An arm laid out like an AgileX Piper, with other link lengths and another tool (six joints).
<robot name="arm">
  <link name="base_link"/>
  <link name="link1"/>
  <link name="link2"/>
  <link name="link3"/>
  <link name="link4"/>
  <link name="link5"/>
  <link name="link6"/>
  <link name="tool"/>
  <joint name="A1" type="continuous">
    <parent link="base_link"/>
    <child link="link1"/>
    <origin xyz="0 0 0.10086"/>
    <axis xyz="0 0 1"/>
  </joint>
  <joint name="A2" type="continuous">
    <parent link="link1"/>
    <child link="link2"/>
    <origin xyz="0 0 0"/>
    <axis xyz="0 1 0"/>
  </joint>
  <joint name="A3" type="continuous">
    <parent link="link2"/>
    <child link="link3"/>
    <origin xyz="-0.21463 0 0.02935"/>
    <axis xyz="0 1 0"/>
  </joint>
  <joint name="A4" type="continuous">
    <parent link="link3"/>
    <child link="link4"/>
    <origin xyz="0.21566 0 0.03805"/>
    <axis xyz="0.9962 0 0.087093"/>
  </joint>
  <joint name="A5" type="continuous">
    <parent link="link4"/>
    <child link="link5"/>
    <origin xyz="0 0 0"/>
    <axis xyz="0 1 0"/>
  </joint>
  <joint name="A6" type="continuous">
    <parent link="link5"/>
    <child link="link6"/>
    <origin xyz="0.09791 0 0.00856"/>
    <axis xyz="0.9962 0 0.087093"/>
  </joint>
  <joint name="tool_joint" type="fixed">
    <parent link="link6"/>
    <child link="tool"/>
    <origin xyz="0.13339 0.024 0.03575" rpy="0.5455 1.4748 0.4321"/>
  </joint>
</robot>
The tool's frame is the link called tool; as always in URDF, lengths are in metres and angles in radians. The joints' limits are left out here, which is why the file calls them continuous.
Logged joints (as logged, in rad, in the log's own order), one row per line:
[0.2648, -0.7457, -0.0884, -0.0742, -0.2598, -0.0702]
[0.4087, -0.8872, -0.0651, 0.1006, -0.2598, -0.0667]
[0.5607, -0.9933, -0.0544, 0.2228, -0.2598, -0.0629]
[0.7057, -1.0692, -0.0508, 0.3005, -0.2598, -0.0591]
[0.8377, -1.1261, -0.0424, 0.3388, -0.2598, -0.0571]
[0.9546, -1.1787, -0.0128, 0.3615, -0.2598, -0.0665]
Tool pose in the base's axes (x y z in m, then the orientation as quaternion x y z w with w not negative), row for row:
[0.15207, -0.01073, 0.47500, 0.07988, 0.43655, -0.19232, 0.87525]
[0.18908, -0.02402, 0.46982, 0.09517, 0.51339, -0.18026, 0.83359]
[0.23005, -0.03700, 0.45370, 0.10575, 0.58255, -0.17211, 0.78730]
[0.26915, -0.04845, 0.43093, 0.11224, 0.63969, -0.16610, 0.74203]
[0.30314, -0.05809, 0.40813, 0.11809, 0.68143, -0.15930, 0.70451]
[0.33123, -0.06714, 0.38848, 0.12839, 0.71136, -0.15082, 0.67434]
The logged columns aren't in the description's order. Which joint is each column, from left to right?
Columns, left to right: A2, A3, A6, A5, A1, A4.
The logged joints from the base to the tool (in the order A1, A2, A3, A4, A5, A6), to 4 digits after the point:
[-0.2598, 0.2648, -0.7457, -0.0702, -0.0742, -0.0884]
[-0.2598, 0.4087, -0.8872, -0.0667, 0.1006, -0.0651]
[-0.2598, 0.5607, -0.9933, -0.0629, 0.2228, -0.0544]
[-0.2598, 0.7057, -1.0692, -0.0591, 0.3005, -0.0508]
[-0.2598, 0.8377, -1.1261, -0.0571, 0.3388, -0.0424]
[-0.2598, 0.9546, -1.1787, -0.0665, 0.3615, -0.0128]

